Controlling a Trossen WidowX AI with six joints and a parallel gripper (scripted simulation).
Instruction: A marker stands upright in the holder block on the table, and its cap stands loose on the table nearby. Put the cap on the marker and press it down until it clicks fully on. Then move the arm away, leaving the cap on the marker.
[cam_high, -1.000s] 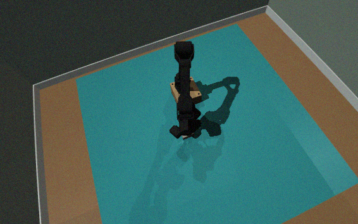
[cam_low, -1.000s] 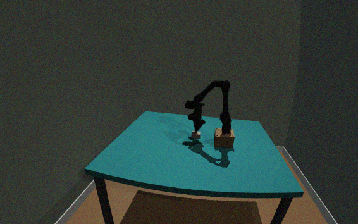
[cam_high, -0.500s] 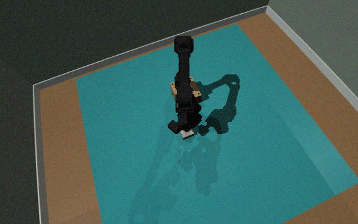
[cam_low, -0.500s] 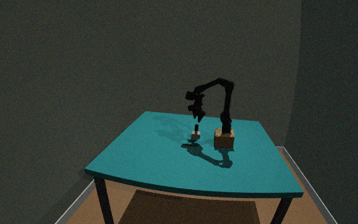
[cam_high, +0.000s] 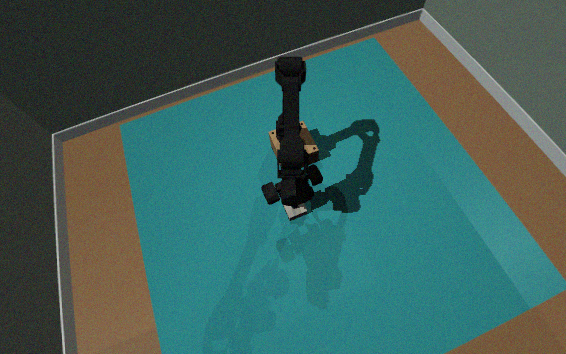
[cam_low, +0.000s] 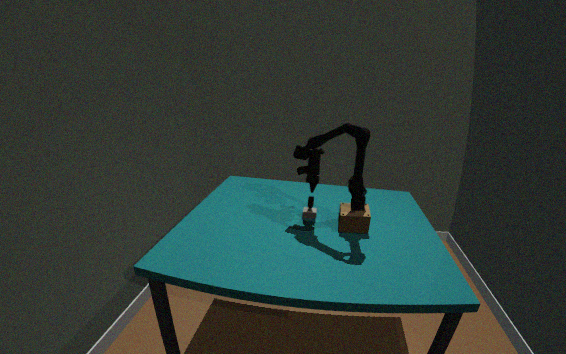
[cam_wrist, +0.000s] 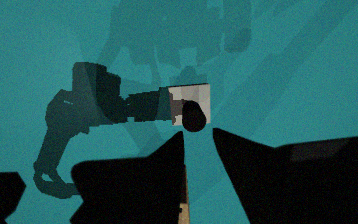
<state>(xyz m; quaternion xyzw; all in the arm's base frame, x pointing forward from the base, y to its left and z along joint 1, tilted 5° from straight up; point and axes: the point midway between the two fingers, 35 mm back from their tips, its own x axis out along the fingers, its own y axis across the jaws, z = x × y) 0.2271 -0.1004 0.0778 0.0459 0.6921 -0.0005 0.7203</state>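
Right now my gripper tip is 6 cm above the round cap.
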